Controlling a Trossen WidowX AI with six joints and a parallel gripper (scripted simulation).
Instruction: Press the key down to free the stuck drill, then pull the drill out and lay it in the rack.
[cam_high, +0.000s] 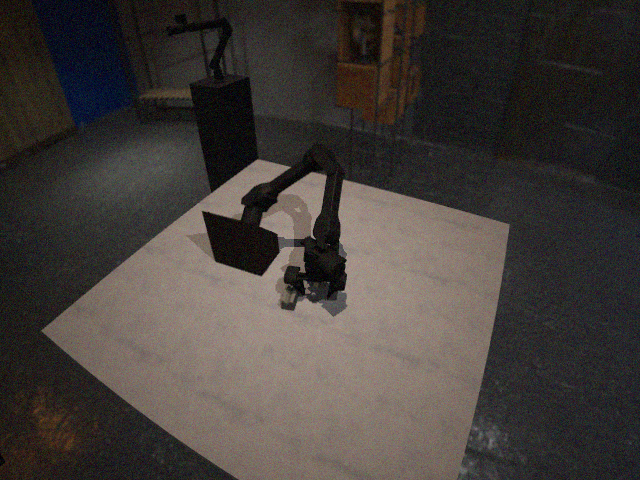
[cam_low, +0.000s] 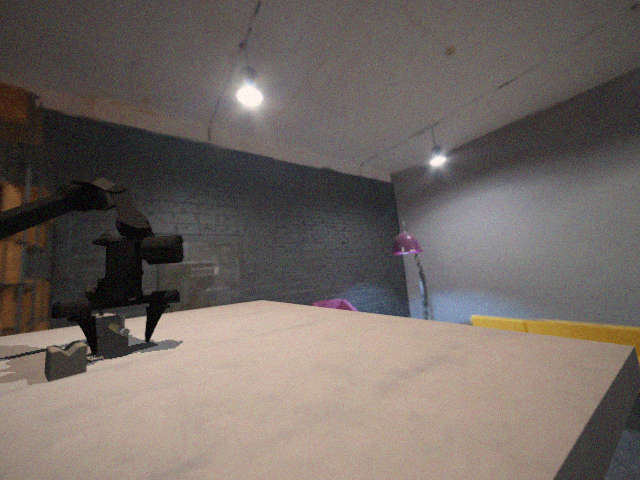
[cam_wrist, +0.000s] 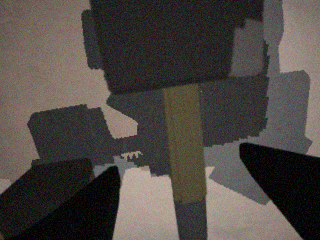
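Right now my gripper tip is 2 cm past the drill, 3 cm to the right of it and 4 cm below it. From my gripper tip the other things lie so: grey sleeve: 6 cm behind, 13 cm to the left, 3 cm above; then rack: 6 cm behind, 6 cm to the right, 1 cm above.
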